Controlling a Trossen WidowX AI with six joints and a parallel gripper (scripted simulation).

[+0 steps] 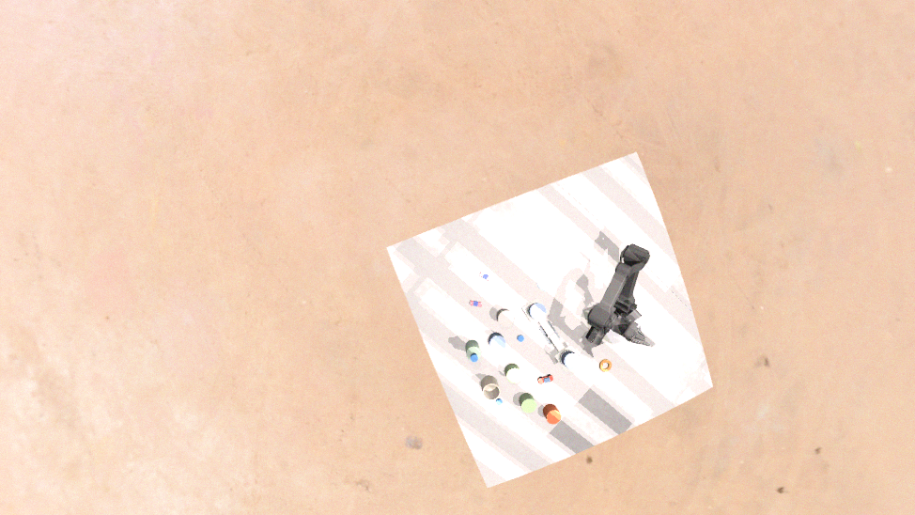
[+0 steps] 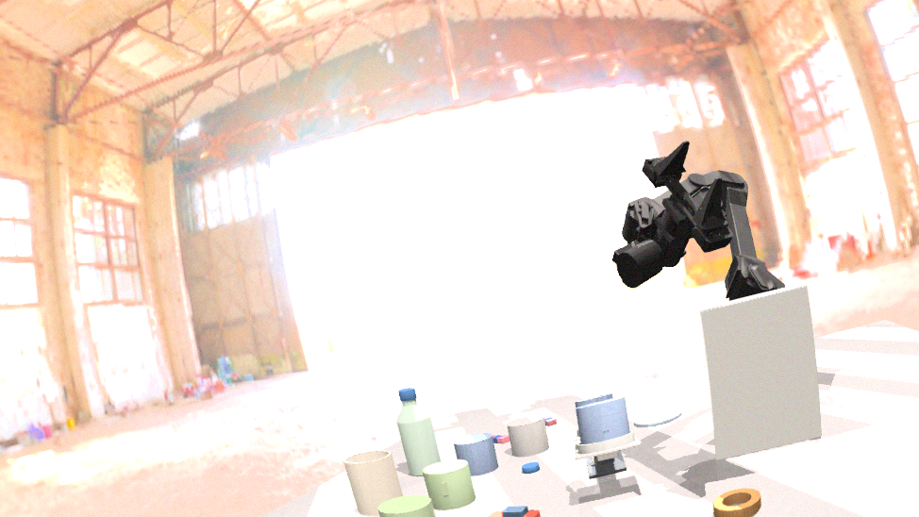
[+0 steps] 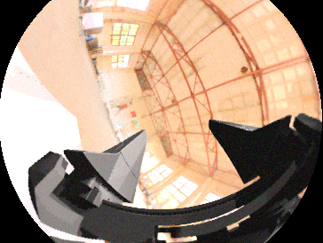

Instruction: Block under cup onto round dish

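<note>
Now: gripper tip 270 mm short of the pale block, 170 mm to the left of it and 390 mm above it. The rest, counted from my gripper tip: bottle (590 mm ahead, 120 mm to the right, 320 mm below); then orange ring (40 mm ahead, 230 mm to the left, 430 mm below); then round light blue dish (160 mm ahead, 270 mm to the right, 430 mm below).
</note>
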